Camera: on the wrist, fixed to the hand. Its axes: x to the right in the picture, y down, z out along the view.
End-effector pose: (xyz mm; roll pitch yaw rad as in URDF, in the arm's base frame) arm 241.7 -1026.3 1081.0 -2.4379 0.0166 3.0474
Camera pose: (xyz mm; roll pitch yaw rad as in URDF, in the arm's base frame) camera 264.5 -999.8 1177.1 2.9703 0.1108 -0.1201
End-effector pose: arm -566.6 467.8 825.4 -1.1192 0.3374 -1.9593
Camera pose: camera -650.8 525.8 829.1 1.6977 -0.3277 1.0451
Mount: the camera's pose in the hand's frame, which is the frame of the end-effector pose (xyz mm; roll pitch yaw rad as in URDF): -21.8 -40.2 -91.5 0.5372 -0.1138 3.0786
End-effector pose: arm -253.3 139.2 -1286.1 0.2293 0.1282 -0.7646
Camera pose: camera -290.7 149.6 -1380.7 0.3112 -0.2532 2.3407
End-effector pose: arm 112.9 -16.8 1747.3 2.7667 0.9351 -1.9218
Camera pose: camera 164.5 -82.2 1806.7 -2.3508 -0.8461 1.3709
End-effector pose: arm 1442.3 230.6 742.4 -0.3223 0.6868 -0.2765
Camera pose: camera 1362.6 183.5 699.0 0.9448 -0.7708 2.7319
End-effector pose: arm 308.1 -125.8 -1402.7 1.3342 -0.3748 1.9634
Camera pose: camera 233.9 -154.5 -1467.0 -0.7681 0.2855 -1.0783
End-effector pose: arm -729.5 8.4 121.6 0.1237 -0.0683 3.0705
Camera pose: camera -712.3 35.9 24.6 0.4095 -0.0525 -0.1192
